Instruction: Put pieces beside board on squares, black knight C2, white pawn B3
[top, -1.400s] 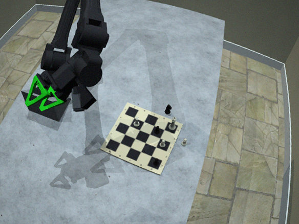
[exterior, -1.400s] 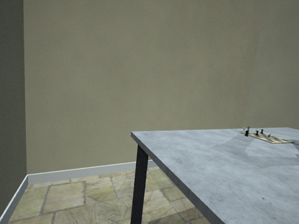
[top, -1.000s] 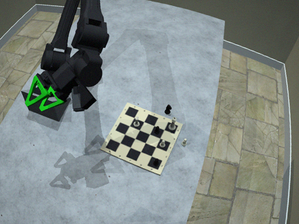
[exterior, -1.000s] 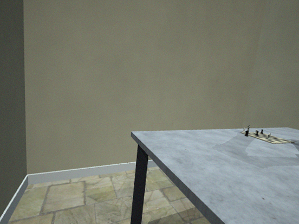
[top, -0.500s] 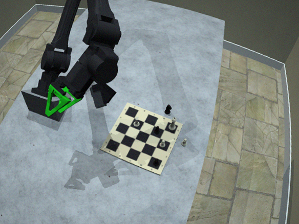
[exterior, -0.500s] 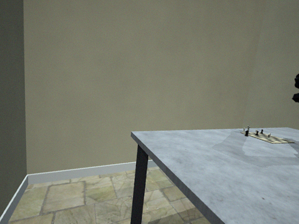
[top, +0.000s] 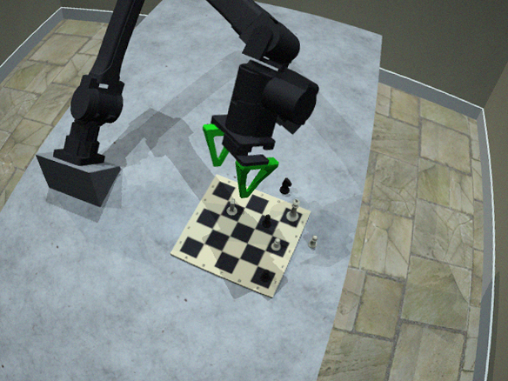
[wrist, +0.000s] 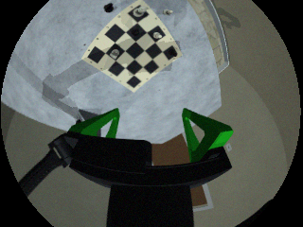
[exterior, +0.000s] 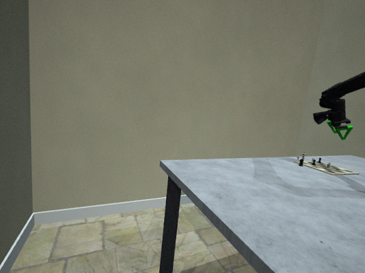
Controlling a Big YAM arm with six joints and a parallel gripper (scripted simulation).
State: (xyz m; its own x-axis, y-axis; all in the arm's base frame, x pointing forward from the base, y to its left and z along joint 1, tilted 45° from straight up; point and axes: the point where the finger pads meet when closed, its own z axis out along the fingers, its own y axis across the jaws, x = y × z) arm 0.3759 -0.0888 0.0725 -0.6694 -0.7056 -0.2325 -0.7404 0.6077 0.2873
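The black knight lies 180 mm below my hand, 150 mm to the left of it and 80 mm ahead of it. Also, from my hand: tall white piece (160 mm below, 110 mm ahead, 90 mm to the left); chessboard (200 mm below, 30 mm ahead, 20 mm to the left).
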